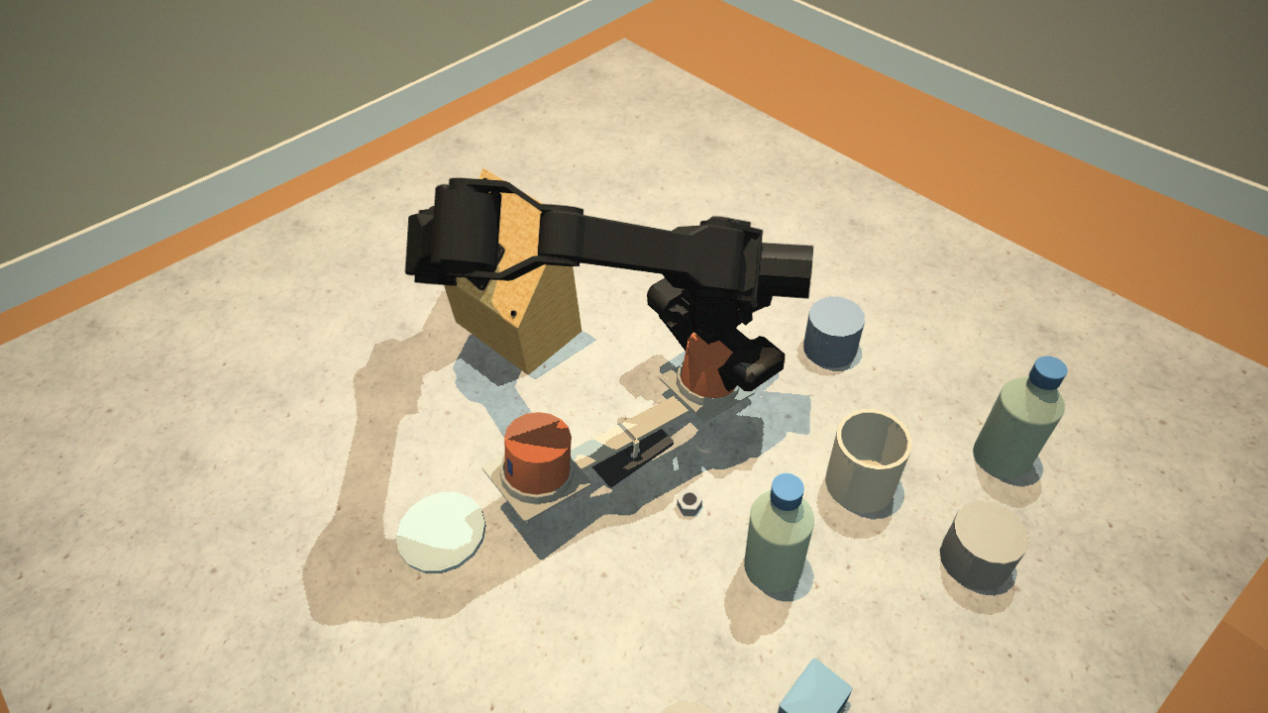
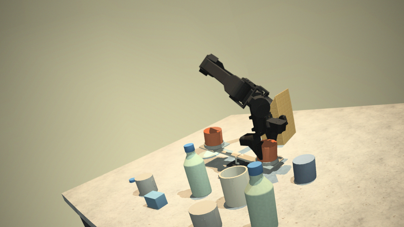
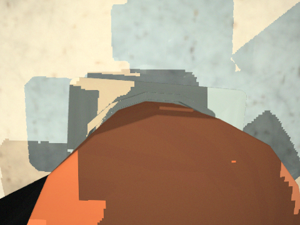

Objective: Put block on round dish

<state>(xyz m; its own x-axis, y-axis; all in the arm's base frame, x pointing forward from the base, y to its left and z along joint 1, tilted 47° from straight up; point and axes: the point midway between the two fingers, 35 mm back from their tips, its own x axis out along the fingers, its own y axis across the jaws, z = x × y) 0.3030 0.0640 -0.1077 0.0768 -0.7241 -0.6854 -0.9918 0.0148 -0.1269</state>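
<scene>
My gripper tip is now 7 cm short of the blue-grey cylinder, 15 cm to the right of it and 1 cm above it. From my gripper tip the other things lie so: beige cup: 22 cm ahead, 3 cm to the left; pale green block: 1 cm below; nut: 10 cm ahead, 14 cm to the right, 4 cm below.
</scene>
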